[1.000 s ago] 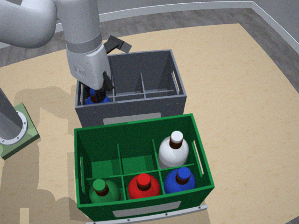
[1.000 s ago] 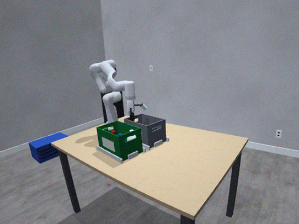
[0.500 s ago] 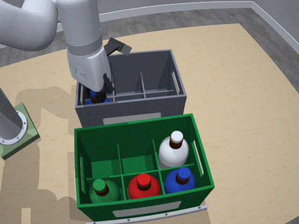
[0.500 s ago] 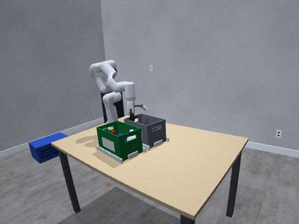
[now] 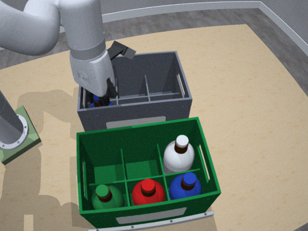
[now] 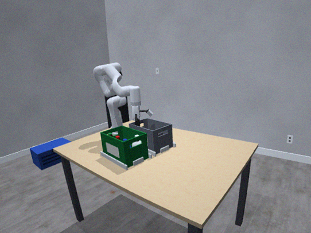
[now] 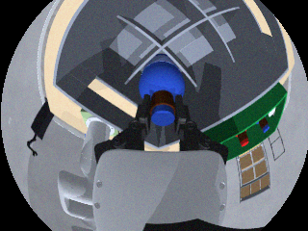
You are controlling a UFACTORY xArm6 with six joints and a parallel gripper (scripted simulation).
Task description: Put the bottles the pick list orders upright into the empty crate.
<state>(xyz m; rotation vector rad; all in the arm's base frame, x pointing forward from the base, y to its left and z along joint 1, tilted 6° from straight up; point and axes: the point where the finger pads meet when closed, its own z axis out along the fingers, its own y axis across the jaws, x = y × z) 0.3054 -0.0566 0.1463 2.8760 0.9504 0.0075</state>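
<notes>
Now: the grey crate 90 mm ahead of my hand, 80 mm below it and 30 mm to the left of it. Also, from my hand: green crate 210 mm to the right, 80 mm below, 50 mm ahead; white-label bottle 170 mm to the right, 150 mm ahead, 70 mm below; green bottle 240 mm to the right, 70 mm below, 40 mm behind.
</notes>
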